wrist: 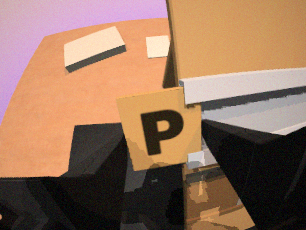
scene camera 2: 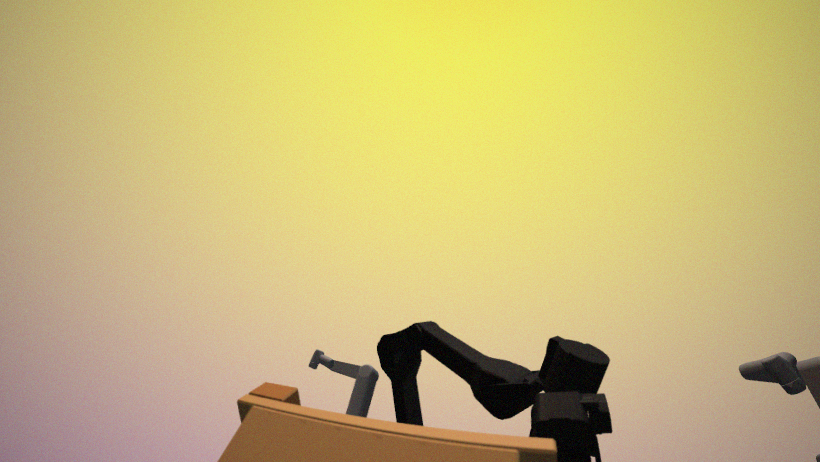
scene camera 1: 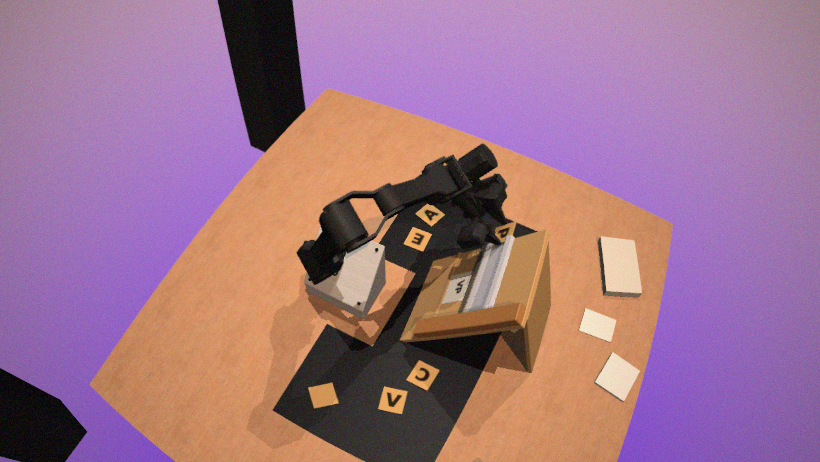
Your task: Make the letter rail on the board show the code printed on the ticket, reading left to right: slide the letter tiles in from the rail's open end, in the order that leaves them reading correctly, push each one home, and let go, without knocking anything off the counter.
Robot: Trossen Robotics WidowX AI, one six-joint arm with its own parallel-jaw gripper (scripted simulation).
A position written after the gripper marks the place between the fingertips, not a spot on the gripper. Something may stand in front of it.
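A p tile [wrist: 161,130] is carried by the gripper [scene camera 1: 503,234], which the wrist view shows too [wrist: 163,132]; in scene camera 2 the tile is out of frame. A thick white block [scene camera 1: 620,274] appears in the wrist view as well [wrist: 87,50], while in scene camera 2 the block is out of frame. The scene also has a wooden board [scene camera 2: 271,415], which can be seen in the wrist view too [wrist: 238,66].
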